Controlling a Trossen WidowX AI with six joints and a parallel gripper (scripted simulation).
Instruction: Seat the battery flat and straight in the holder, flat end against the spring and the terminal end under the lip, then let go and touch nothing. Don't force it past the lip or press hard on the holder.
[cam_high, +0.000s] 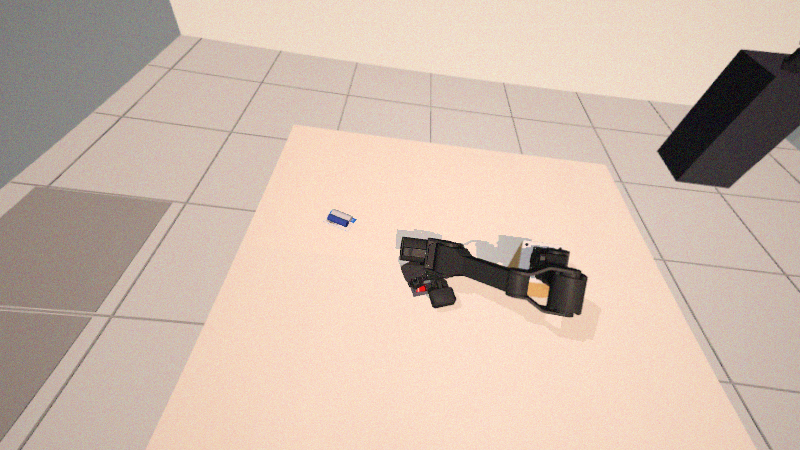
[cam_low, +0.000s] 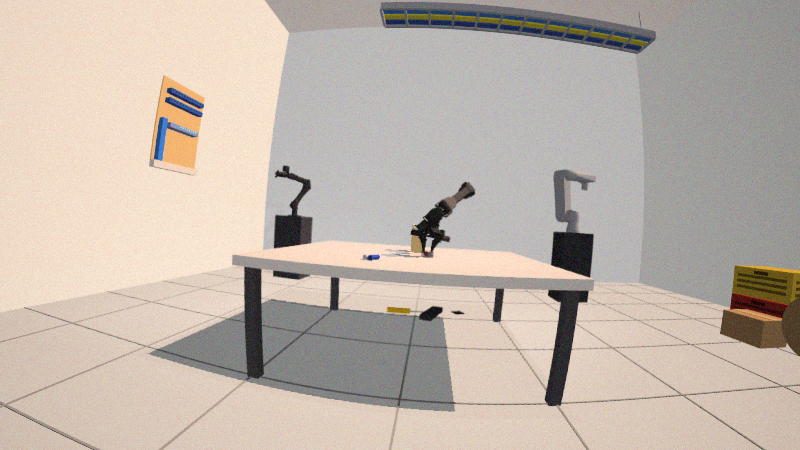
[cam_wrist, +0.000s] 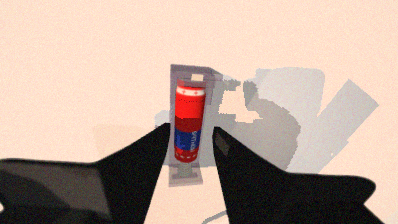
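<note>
Now: gripper tip right at the battery.
</note>
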